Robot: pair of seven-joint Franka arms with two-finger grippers.
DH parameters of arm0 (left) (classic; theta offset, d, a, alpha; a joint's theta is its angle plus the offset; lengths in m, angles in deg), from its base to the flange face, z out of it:
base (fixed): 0 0 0 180
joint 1: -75.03 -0.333 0 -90
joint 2: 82.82 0 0 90
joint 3: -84.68 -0.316 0.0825 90
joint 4: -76.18 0 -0.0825 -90
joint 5: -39.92 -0.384 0 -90
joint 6: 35.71 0 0.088 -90
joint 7: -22.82 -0.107 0 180
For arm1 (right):
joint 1: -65.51 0.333 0 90
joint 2: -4.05 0 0 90
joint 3: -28.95 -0.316 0.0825 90
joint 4: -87.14 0 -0.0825 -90
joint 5: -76.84 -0.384 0 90
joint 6: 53.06 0 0.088 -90
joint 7: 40.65 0.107 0 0
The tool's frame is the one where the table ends.
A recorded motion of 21 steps. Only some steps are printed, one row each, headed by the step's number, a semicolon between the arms.
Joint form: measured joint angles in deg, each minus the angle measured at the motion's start. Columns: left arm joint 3, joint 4, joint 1, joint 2, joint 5, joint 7, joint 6; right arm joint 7, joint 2, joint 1, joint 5, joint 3, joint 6, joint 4.
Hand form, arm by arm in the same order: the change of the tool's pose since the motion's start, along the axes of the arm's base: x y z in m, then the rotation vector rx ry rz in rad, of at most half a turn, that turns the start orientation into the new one. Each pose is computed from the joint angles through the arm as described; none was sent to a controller.
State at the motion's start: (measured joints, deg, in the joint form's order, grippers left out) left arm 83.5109 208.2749 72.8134 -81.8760 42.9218 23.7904 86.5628; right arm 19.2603 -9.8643 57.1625 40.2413 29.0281 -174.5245 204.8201
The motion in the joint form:
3: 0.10 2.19 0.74 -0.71 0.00 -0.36 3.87; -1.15 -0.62 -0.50 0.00 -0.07 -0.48 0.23
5: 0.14 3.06 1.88 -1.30 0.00 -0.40 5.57; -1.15 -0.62 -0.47 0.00 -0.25 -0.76 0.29
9: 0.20 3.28 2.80 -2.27 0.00 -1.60 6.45; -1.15 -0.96 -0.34 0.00 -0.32 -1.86 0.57
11: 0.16 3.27 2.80 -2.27 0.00 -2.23 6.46; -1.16 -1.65 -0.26 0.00 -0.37 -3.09 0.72
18: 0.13 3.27 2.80 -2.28 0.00 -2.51 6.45; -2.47 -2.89 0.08 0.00 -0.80 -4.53 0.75
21: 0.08 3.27 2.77 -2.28 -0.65 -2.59 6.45; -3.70 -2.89 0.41 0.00 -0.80 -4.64 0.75
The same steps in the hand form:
3: -0.0038 -0.0069 -0.0169 0.0026 -0.0170 -0.0183; -0.0012 -0.0048 -0.0074 -0.0020 -0.0018 0.0060
5: -0.0052 -0.0168 -0.0259 0.0038 -0.0212 -0.0385; -0.0008 -0.0032 -0.0076 -0.0036 -0.0044 0.0074
9: -0.0050 -0.0249 -0.0345 0.0013 -0.0167 -0.0757; -0.0006 -0.0028 -0.0121 -0.0117 -0.0078 0.0025
11: -0.0049 -0.0246 -0.0344 -0.0002 -0.0176 -0.0859; 0.0002 -0.0033 -0.0189 -0.0205 -0.0092 -0.0044
18: -0.0049 -0.0244 -0.0345 -0.0010 -0.0175 -0.0902; 0.0021 0.0021 -0.0302 -0.0287 -0.0175 0.0179
21: -0.0049 -0.0234 -0.0346 0.0066 -0.0171 -0.0985; 0.0026 0.0053 -0.0301 -0.0300 -0.0297 0.0414

